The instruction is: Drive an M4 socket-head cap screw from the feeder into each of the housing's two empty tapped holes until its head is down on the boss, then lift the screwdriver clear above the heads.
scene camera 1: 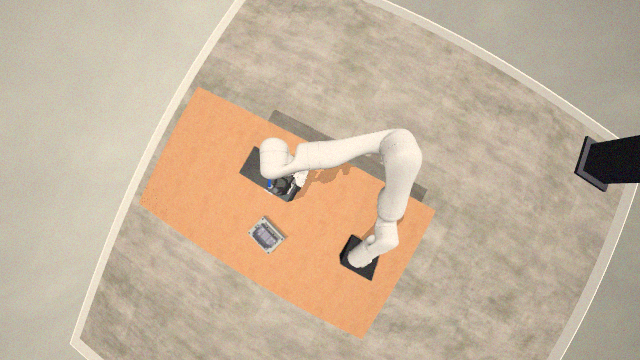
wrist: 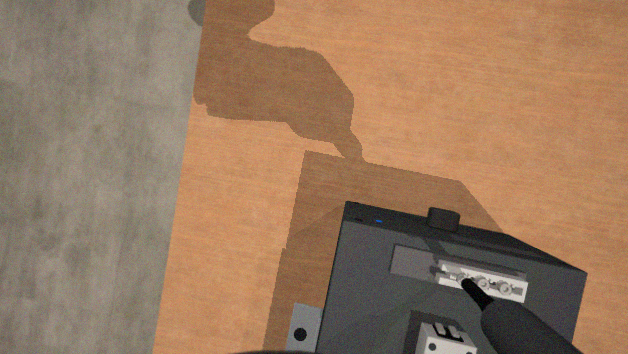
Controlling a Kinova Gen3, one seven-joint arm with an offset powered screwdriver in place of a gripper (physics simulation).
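Observation:
A dark screw feeder [wrist: 365, 301] is here, and I can see it.

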